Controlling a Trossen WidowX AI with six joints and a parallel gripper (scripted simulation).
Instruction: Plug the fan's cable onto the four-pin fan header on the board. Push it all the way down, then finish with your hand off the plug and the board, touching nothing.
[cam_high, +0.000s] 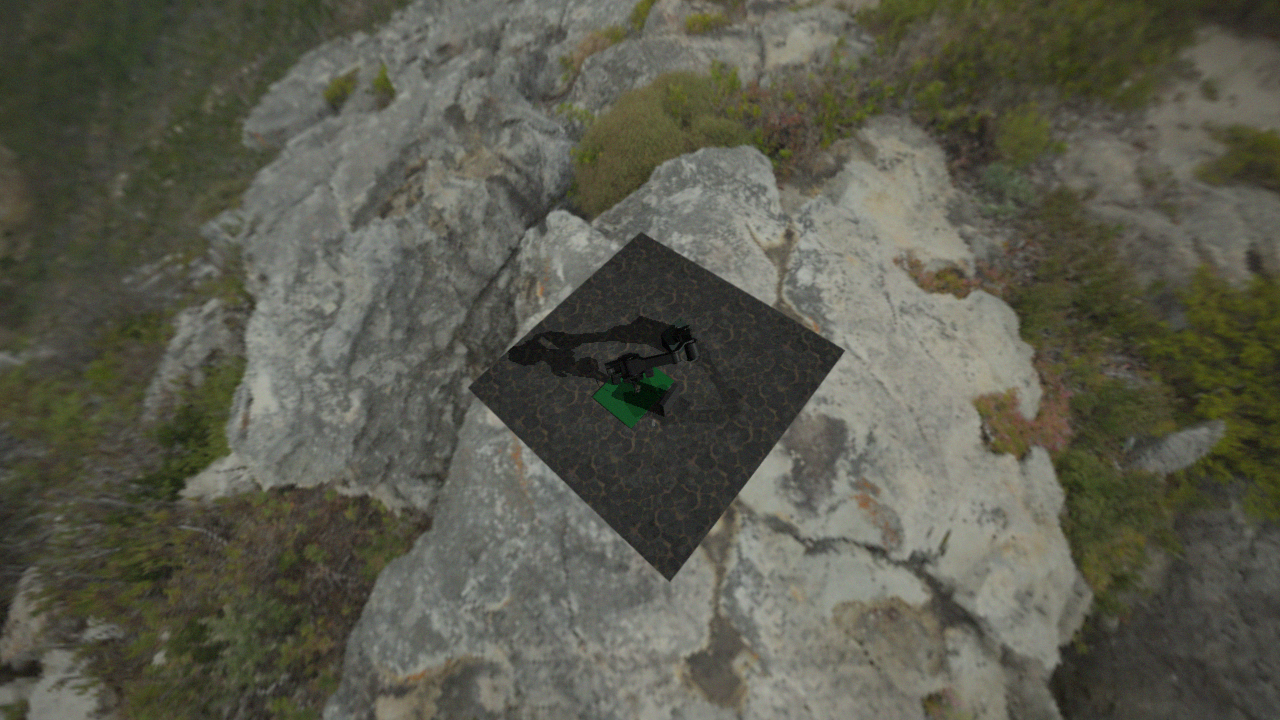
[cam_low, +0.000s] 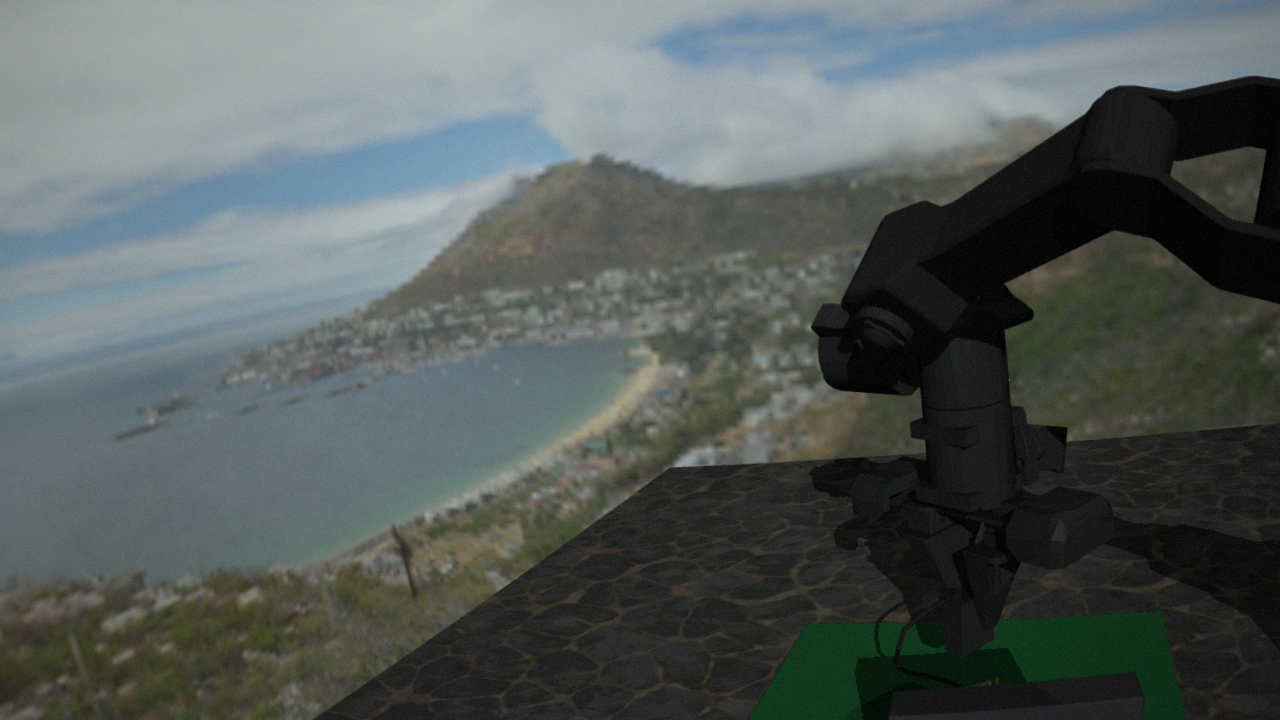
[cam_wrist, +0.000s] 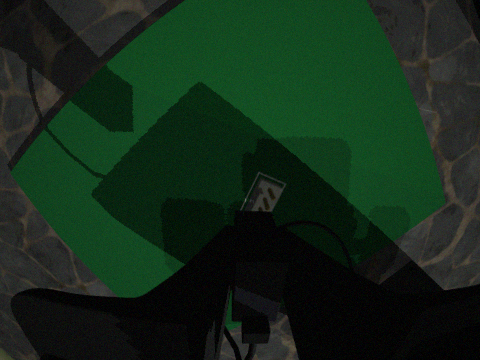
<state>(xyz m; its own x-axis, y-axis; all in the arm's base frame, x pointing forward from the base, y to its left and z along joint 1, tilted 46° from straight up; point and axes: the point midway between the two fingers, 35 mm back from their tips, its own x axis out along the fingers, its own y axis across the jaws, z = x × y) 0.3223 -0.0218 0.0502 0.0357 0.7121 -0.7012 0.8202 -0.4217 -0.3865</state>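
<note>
My gripper tip is 70 mm above the white fan header and 10 mm to the right of it. Also, from my gripper tip: dark fan plug (10 mm to the left, 10 mm ahead, 10 mm above); green board (80 mm below, 10 mm ahead).
</note>
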